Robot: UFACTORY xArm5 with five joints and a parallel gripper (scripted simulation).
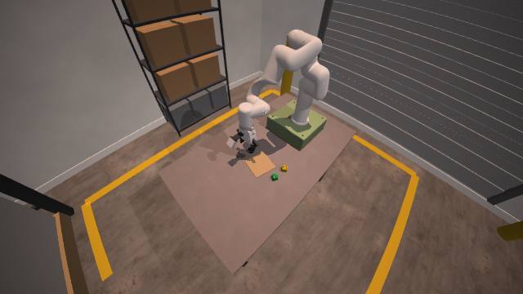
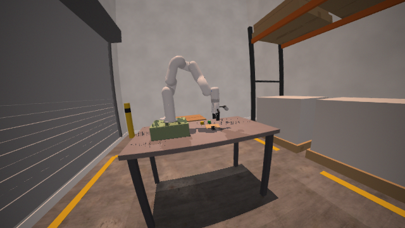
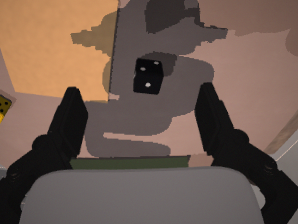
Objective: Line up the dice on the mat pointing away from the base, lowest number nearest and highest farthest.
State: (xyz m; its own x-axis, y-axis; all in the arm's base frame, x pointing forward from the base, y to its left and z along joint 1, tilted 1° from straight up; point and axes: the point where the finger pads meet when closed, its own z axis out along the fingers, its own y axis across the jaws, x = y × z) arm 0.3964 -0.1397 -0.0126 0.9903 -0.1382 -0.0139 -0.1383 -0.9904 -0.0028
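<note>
The black die is 80 mm below my hand and 40 mm behind it. Also, from my hand: green die: 230 mm to the left, 80 mm below, 40 mm ahead; orange mat: 100 mm to the left, 100 mm below, 10 mm ahead; yellow die: 240 mm to the left, 80 mm below, 50 mm behind.
</note>
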